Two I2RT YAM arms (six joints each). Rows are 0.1 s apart.
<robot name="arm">
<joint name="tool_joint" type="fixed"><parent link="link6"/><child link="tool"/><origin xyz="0 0 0" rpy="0 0 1.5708"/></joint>
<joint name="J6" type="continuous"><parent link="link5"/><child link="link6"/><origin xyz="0.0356 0 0.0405" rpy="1.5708 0 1.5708"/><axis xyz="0 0 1"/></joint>
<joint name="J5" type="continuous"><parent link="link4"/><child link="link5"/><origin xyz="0.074 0.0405 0.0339" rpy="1.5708 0 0"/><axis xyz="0 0 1"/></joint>
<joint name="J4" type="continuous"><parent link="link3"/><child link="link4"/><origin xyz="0.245 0.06 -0.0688" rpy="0 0 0"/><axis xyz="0 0 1"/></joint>
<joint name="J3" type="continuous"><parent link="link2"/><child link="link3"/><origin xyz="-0.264 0 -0.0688" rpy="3.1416 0 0"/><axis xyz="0 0 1"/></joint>
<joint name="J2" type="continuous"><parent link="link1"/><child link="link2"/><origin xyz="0.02 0.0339 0.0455" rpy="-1.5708 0 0"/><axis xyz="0 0 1"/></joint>
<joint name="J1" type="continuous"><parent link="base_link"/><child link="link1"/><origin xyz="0 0 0.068" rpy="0 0 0"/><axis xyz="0 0 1"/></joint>
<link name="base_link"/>
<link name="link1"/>
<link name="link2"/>
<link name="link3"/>
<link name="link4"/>
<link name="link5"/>
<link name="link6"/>
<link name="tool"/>
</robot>
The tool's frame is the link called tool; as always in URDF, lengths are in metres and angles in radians. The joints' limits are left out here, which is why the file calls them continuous.
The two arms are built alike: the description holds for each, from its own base.
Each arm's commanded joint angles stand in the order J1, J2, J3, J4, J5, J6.
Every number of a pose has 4 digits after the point. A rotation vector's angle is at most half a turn.
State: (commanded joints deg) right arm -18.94 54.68 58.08 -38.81 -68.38 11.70; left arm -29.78 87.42 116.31 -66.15 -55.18 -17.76
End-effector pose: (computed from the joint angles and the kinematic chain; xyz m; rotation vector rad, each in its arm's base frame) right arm 0.1804 -0.0269 0.3529 -0.1368 1.9565 1.1946; left arm 0.2477 -0.1081 0.4910 -0.2902 1.9387 0.5283
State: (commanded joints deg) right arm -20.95 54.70 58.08 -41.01 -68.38 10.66; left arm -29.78 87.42 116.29 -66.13 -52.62 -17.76
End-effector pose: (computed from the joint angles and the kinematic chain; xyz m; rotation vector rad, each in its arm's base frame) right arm 0.1776 -0.0326 0.3501 -0.0917 1.9696 1.1829; left arm 0.2482 -0.1094 0.4902 -0.2673 1.9606 0.4856
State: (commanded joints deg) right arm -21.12 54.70 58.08 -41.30 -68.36 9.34; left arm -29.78 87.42 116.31 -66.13 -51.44 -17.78
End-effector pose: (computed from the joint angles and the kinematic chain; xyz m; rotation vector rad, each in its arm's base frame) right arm 0.1772 -0.0330 0.3498 -0.1074 1.9663 1.1688; left arm 0.2484 -0.1100 0.4899 -0.2571 1.9702 0.4654
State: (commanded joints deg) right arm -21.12 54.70 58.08 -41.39 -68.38 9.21; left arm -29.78 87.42 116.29 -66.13 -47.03 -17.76
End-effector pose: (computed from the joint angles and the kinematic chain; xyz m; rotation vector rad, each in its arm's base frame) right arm 0.1771 -0.0329 0.3497 -0.1087 1.9665 1.1686; left arm 0.2489 -0.1124 0.4886 -0.2166 2.0061 0.3913
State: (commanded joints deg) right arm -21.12 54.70 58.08 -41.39 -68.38 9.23; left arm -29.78 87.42 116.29 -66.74 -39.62 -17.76
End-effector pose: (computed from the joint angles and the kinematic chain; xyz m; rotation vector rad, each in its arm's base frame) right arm 0.1771 -0.0329 0.3497 -0.1083 1.9666 1.1689; left arm 0.2489 -0.1163 0.4858 -0.1441 2.0694 0.2707
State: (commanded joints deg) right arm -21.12 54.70 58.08 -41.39 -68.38 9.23; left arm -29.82 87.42 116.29 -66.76 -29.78 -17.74
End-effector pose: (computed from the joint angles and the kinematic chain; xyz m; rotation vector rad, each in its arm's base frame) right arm 0.1771 -0.0329 0.3497 -0.1083 1.9666 1.1689; left arm 0.2487 -0.1221 0.4836 -0.0509 2.1339 0.0977
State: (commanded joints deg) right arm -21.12 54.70 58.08 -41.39 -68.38 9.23; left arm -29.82 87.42 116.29 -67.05 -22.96 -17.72
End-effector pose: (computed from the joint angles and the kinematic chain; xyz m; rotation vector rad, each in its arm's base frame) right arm 0.1771 -0.0329 0.3497 -0.1083 1.9666 1.1689; left arm 0.2478 -0.1260 0.4821 0.0158 2.1763 -0.0215
